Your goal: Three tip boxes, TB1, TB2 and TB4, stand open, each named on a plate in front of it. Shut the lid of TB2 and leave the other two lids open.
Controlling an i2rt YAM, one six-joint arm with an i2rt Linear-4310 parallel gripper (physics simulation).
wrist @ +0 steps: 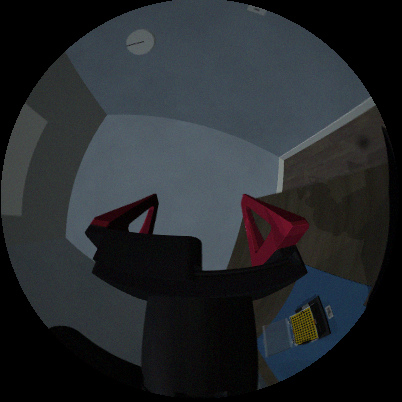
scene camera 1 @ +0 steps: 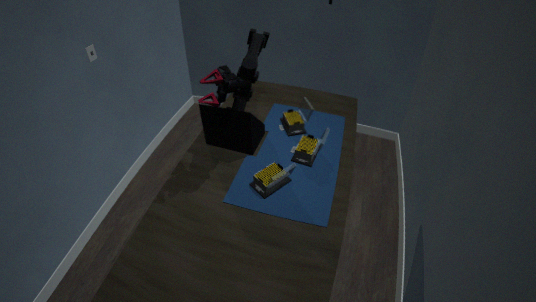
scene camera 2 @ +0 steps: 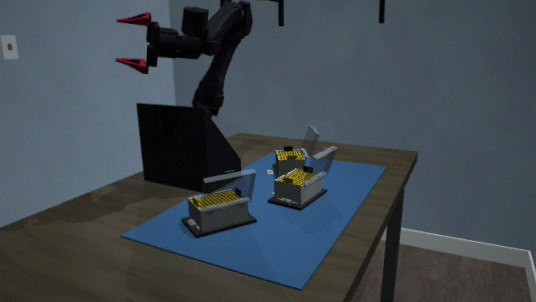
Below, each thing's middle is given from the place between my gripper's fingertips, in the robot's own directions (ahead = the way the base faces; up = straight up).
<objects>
I see my gripper 320 mm short of the tip box lid (scene camera 2: 233, 188), 40 mm to the left of it and 330 mm above it.
</objects>
